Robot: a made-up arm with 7 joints.
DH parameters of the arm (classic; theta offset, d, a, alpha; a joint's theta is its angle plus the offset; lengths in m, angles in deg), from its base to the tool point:
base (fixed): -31.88 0 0.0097 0
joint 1: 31.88 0.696 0.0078 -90
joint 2: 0 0.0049 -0.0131 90
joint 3: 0 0.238 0.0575 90
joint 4: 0 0.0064 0.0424 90
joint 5: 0 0.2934 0.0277 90
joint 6: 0 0.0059 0.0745 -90
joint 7: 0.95 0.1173 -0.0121 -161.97
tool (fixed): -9.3 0.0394 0 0
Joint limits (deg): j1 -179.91..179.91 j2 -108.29..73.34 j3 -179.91..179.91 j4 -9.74..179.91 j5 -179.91..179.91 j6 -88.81..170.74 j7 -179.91..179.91
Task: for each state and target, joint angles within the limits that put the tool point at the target. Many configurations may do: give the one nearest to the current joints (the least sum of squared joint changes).
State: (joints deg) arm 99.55 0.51 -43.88 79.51 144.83 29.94 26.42
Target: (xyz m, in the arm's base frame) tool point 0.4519 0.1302 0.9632
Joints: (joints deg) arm 75.45 10.80 -60.67 97.62 142.17 32.80 26.97
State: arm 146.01 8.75 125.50 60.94 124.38 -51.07 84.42
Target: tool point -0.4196 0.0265 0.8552
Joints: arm 113.78 27.87 93.41 86.05 110.26 -43.48 85.99
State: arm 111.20 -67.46 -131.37 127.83 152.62 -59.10 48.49
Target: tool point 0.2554 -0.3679 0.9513
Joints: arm 103.01 -30.16 -127.95 145.93 151.55 -65.12 48.56
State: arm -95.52 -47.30 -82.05 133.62 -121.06 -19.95 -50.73
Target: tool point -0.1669 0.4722 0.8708
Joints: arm -111.70 -70.85 -99.20 128.82 -126.97 -27.51 -50.70
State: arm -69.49 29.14 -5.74 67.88 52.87 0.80 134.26
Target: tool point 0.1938 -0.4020 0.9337
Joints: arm -59.60 -2.15 4.02 68.49 51.98 -4.39 133.41
